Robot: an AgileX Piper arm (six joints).
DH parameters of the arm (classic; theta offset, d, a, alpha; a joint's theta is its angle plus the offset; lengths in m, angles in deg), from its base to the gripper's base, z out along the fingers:
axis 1: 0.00 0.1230 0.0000 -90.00
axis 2: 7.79 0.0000 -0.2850 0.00
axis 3: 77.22 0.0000 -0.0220 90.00
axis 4: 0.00 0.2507 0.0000 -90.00
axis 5: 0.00 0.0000 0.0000 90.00
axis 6: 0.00 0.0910 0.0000 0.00
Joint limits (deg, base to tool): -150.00..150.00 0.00..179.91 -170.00..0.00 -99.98..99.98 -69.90..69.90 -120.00..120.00
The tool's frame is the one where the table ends.
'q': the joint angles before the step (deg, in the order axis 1, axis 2, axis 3, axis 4, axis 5, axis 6). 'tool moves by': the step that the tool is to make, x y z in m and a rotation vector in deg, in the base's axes. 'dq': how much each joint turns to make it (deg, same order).
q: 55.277, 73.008, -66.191, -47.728, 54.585, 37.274
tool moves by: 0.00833, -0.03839, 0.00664, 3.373, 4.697, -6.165
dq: -8.924, -3.563, 0.028, 9.035, 0.943, -5.695
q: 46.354, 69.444, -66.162, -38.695, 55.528, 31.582
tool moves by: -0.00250, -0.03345, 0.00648, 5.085, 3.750, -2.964
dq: -8.747, -4.252, 0.612, 10.901, -0.422, -7.480
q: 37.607, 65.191, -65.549, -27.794, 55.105, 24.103
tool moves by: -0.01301, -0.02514, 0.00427, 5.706, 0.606, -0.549
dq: -6.976, -5.301, 2.323, 9.726, -1.999, -6.691
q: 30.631, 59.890, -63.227, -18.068, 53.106, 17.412
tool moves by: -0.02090, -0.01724, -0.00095, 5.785, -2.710, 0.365
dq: -4.527, -6.642, 4.653, 7.205, -4.099, -4.223
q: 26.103, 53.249, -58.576, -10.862, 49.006, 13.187
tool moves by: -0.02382, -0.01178, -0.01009, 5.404, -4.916, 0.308
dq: -2.324, -7.670, 7.119, 4.342, -6.427, -1.541
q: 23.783, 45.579, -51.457, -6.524, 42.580, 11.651
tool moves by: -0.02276, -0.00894, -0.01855, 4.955, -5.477, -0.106
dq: -0.796, -8.019, 8.524, 1.851, -7.486, 0.785
